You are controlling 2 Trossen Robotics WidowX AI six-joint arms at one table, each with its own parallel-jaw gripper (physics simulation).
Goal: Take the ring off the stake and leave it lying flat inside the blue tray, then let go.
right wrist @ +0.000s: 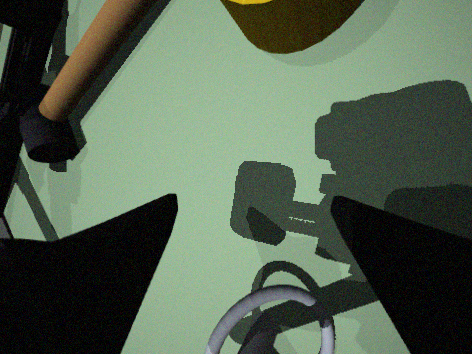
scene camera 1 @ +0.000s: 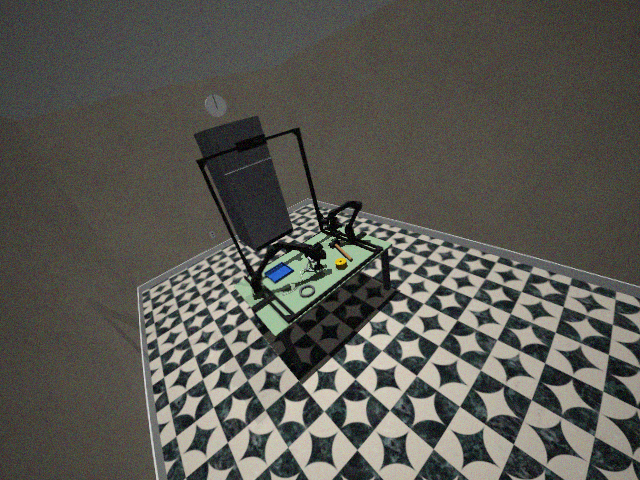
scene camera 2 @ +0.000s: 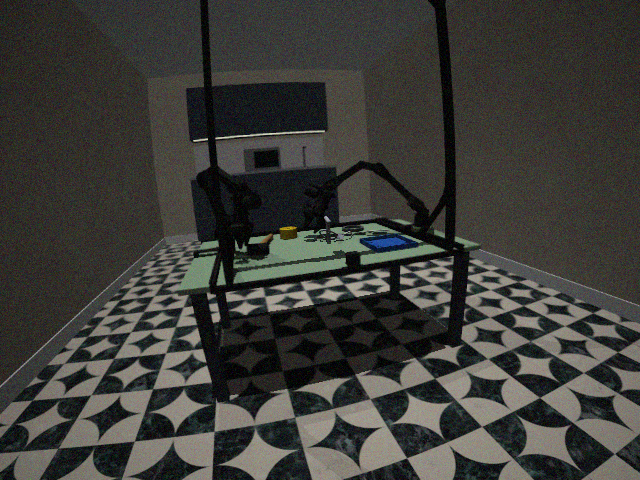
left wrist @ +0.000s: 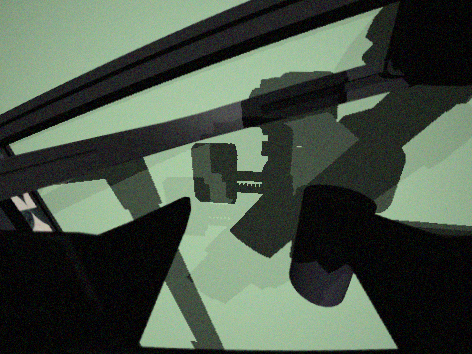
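Pixels of known places: left gripper, fingertip midpoint: (scene camera 1: pixel 335 237) (scene camera 2: pixel 243 247) (left wrist: pixel 255 203); right gripper, fingertip midpoint: (right wrist: pixel 255 202) (scene camera 1: pixel 323 262) (scene camera 2: pixel 309 231); left arm's base at its link origin: (right wrist: pixel 29 8) (scene camera 1: pixel 351 239) (left wrist: pixel 455 16); right arm's base at its link origin: (scene camera 1: pixel 257 289) (scene camera 2: pixel 422 225).
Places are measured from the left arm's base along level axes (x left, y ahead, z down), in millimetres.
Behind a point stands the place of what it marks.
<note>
A purple-grey ring (right wrist: pixel 270 291) {x 164, y 425, z -14 mm} shows low in the right wrist view, raised above the table around a dark stake (right wrist: pixel 260 341) {x 134, y 460, z -6 mm}. The upright stake (scene camera 2: pixel 327 233) {x 108, y 468, z -34 mm} shows at mid-table in scene camera 2. My right gripper (scene camera 1: pixel 318 267) {x 186, y 372, z -25 mm} (scene camera 2: pixel 312 227) {x 186, y 372, z -25 mm} (right wrist: pixel 255 202) {x 186, y 372, z -25 mm} is open and empty above the table, close to the stake; the ring shows below its fingertips in the wrist picture. The blue tray (scene camera 1: pixel 279 272) {x 8, y 727, z 14 mm} (scene camera 2: pixel 387 243) {x 8, y 729, z 14 mm} is empty. My left gripper (scene camera 1: pixel 352 238) (scene camera 2: pixel 241 244) {x -106, y 117, z -31 mm} (left wrist: pixel 255 203) {x -106, y 117, z -31 mm} is open and empty beside the hammer. The ring's contact with the stake is hard to tell.
A hammer (scene camera 1: pixel 343 251) {x 135, y 160, z -12 mm} (scene camera 2: pixel 266 239) {x 112, y 167, z -11 mm} (right wrist: pixel 92 60) {x 86, y 172, z -6 mm} with a wooden handle and a round yellow piece (scene camera 1: pixel 341 264) {x 305, y 265, z -28 mm} (scene camera 2: pixel 288 233) {x 222, y 259, z -12 mm} (right wrist: pixel 295 37) {x 247, y 293, z 3 mm} lie on the table. Another, larger grey ring (scene camera 1: pixel 301 293) {x 382, y 645, z 6 mm} lies near the front edge in scene camera 1. Dark frame bars border the table.
</note>
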